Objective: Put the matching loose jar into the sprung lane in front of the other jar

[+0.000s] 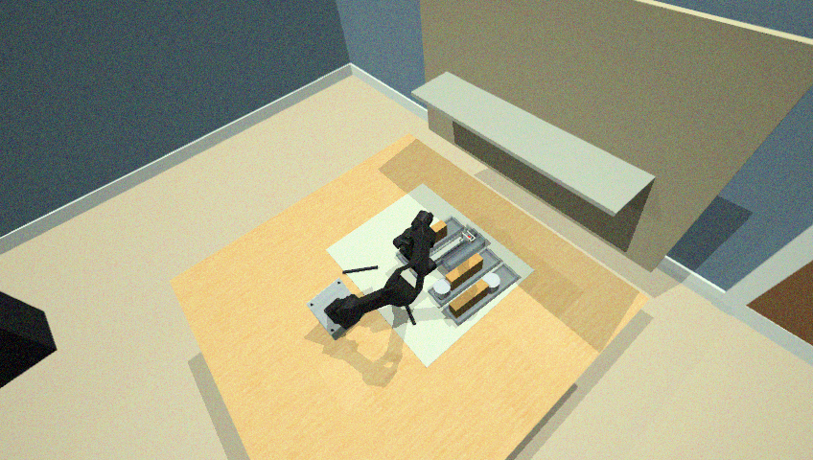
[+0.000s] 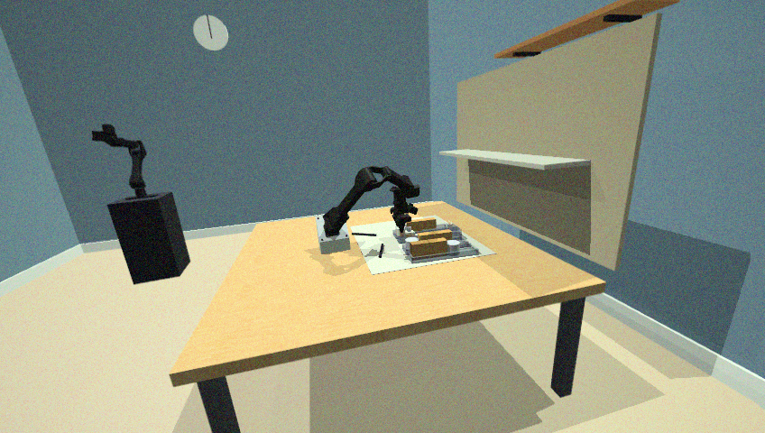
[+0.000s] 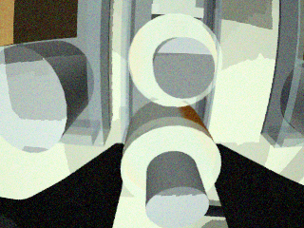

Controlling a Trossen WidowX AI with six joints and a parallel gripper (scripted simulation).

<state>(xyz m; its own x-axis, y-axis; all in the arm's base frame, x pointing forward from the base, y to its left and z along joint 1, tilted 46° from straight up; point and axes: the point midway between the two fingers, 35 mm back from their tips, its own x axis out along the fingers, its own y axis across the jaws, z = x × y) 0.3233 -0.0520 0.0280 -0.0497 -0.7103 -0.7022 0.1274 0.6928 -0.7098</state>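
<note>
Right now my gripper tip is 16 cm short of the grey railed lane, 5 cm to the left of it and 3 cm above it. Round my gripper tip: white pusher (15 cm ahead, 5 cm to the right); then wall shelf (52 cm ahead, 2 cm to the right, 31 cm above).
</note>
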